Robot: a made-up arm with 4 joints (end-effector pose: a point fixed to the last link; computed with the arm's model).
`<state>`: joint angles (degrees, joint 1 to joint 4).
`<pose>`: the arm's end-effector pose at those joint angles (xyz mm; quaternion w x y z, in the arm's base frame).
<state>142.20 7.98 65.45 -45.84</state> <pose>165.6 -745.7 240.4 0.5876 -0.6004 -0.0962 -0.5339</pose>
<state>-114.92 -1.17 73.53 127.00</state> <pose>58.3 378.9 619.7 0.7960 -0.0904 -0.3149 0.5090</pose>
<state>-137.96 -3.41 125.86 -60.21</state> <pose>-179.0 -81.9 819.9 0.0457 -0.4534 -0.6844 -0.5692</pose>
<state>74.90 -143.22 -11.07 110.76</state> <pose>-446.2 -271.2 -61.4 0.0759 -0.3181 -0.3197 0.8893</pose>
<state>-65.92 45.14 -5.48 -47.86</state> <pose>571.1 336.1 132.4 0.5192 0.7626 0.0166 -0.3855</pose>
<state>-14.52 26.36 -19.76 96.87</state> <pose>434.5 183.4 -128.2 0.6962 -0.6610 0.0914 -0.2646</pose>
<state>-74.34 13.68 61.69 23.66</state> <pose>112.1 691.9 374.5 0.7443 0.4200 0.4111 0.3171</pose>
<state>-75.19 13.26 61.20 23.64</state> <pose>112.3 688.3 385.0 0.7444 0.4247 0.4044 0.3193</pose>
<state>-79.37 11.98 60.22 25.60</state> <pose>108.1 668.0 432.0 0.7437 0.4357 0.3754 0.3408</pose>
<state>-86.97 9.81 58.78 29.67</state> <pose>99.9 622.4 512.3 0.7417 0.4530 0.3202 0.3770</pose>
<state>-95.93 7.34 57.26 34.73</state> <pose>91.0 556.0 597.4 0.7383 0.4723 0.2506 0.4111</pose>
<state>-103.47 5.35 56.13 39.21</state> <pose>84.3 490.9 659.7 0.7348 0.4874 0.1894 0.4321</pose>
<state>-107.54 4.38 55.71 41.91</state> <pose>80.7 452.8 688.9 0.7328 0.4938 0.1556 0.4415</pose>
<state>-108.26 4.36 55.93 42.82</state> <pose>79.2 446.2 692.8 0.7329 0.4921 0.1495 0.4454</pose>
